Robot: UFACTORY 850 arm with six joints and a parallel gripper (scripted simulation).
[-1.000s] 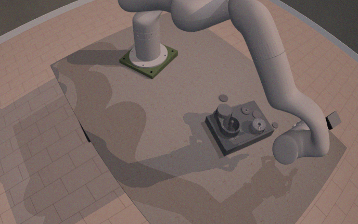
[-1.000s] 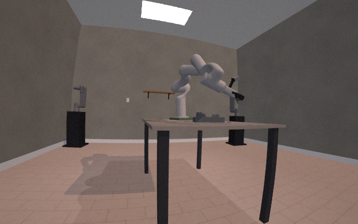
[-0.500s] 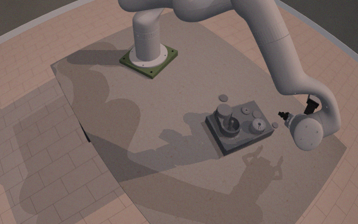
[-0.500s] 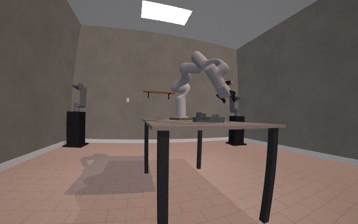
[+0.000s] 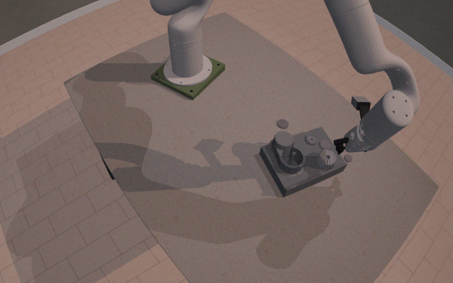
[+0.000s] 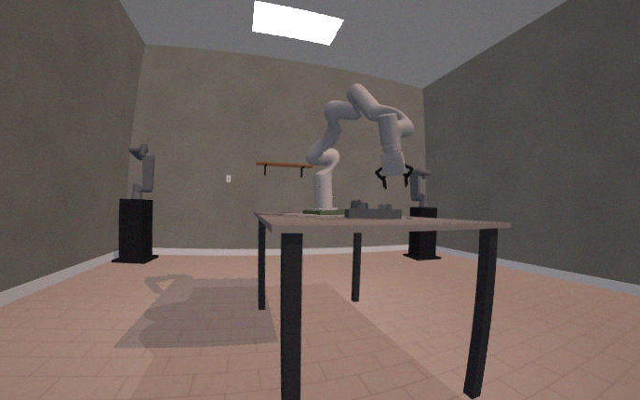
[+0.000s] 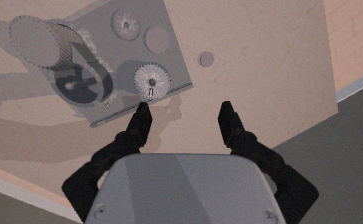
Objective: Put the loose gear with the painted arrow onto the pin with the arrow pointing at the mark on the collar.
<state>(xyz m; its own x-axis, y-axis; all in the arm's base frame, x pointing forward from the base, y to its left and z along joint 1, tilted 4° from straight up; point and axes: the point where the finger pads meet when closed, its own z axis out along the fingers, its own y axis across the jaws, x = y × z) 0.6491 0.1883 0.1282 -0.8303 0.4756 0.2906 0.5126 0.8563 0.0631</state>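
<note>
Right now my hand is 5 cm past the grey gear, 3 cm to the left of it and 10 cm above it. The rest, counted from my hand: plain disc: 10 cm behind, 2 cm to the left, 11 cm below; small grey disc: 26 cm behind, 3 cm to the right, 15 cm below.
</note>
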